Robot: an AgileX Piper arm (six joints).
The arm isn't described. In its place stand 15 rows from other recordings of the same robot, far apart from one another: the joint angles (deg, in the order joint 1, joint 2, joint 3, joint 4, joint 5, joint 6), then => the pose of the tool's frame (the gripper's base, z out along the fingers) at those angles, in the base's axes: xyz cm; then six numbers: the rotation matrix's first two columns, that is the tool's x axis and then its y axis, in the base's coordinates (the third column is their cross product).
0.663, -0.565, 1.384, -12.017, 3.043, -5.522 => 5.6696 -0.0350 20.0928 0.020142 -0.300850 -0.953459 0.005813 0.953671 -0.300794
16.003, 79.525, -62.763, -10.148, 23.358, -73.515 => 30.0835 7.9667 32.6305 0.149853 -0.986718 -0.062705 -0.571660 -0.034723 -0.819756
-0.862, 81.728, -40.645, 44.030, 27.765, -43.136 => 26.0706 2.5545 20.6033 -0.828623 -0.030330 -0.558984 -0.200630 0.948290 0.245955
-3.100, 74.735, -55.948, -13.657, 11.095, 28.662 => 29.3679 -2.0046 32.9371 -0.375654 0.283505 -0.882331 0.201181 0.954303 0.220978
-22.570, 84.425, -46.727, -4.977, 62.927, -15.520 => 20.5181 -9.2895 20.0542 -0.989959 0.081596 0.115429 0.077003 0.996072 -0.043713
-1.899, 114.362, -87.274, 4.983, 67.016, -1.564 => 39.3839 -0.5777 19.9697 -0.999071 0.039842 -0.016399 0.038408 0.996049 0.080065
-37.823, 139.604, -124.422, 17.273, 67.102, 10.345 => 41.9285 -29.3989 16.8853 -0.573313 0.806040 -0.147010 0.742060 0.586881 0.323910
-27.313, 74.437, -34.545, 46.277, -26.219, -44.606 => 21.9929 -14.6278 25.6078 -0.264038 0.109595 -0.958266 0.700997 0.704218 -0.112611
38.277, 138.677, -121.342, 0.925, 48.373, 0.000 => 41.6763 33.0267 16.9005 -0.691303 -0.531847 -0.489121 -0.616675 0.787060 0.015771
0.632, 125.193, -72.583, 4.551, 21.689, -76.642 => 41.1777 0.7211 7.6084 -0.262118 -0.955793 -0.133241 -0.897783 0.292156 -0.329591
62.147, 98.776, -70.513, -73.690, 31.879, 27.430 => 22.1100 31.9689 27.4428 0.203330 -0.886595 -0.415460 -0.584841 0.230332 -0.777758
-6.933, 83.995, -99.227, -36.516, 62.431, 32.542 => 29.0502 -8.3679 46.8950 -0.454409 0.256889 -0.852948 0.647319 0.753020 -0.118067
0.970, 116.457, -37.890, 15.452, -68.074, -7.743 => 34.0383 -1.6732 11.4748 -0.115970 -0.033247 -0.992696 0.225631 0.972429 -0.058927
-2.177, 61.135, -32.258, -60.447, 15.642, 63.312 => 20.9939 -2.9340 26.1007 -0.508917 0.083845 -0.856722 0.270583 0.960380 -0.066744
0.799, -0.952, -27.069, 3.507, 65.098, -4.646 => -0.7778 0.4941 26.3783 -0.526274 -0.062520 -0.848013 -0.090171 0.995773 -0.017454
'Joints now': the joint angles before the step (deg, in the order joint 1, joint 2, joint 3, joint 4, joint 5, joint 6). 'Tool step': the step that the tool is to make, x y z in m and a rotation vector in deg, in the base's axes. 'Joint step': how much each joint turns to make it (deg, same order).
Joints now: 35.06, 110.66, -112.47, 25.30, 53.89, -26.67
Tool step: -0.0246, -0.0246, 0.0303, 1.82, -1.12, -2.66
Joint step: -0.66, -7.72, 4.98, -1.08, -0.17, 2.78
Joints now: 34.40, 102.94, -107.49, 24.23, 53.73, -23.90
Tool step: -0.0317, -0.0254, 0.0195, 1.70, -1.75, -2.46
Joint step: -0.12, -9.01, 8.07, -1.22, -2.29, 2.01
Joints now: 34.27, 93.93, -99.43, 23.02, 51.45, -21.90
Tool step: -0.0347, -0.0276, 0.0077, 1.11, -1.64, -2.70
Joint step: 0.00, -9.61, 9.71, -1.90, -2.93, 2.19
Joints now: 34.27, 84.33, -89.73, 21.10, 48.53, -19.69
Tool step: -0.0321, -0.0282, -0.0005, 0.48, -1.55, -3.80
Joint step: 0.00, -9.13, 9.21, -3.85, -2.74, 3.97
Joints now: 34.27, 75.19, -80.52, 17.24, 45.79, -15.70
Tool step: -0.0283, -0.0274, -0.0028, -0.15, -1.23, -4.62
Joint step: 0.01, -8.15, 7.20, -5.89, -1.07, 6.00
